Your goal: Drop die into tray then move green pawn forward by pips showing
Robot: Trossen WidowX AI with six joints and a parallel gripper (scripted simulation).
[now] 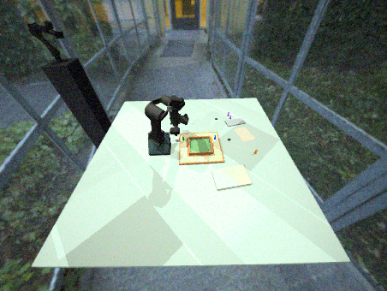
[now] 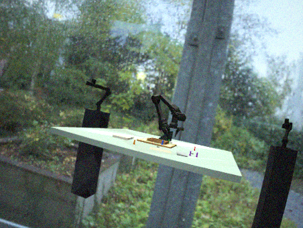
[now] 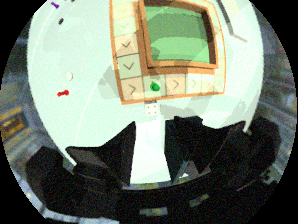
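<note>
Right now my gripper tip is 60 mm above the die. Round my gripper tip: red pawn (230 mm to the left, 80 mm ahead, 60 mm below); then blue pawn (270 mm ahead, 40 mm below, 20 mm to the right); then green pawn (40 mm below, 40 mm ahead, 10 mm to the right).
</note>
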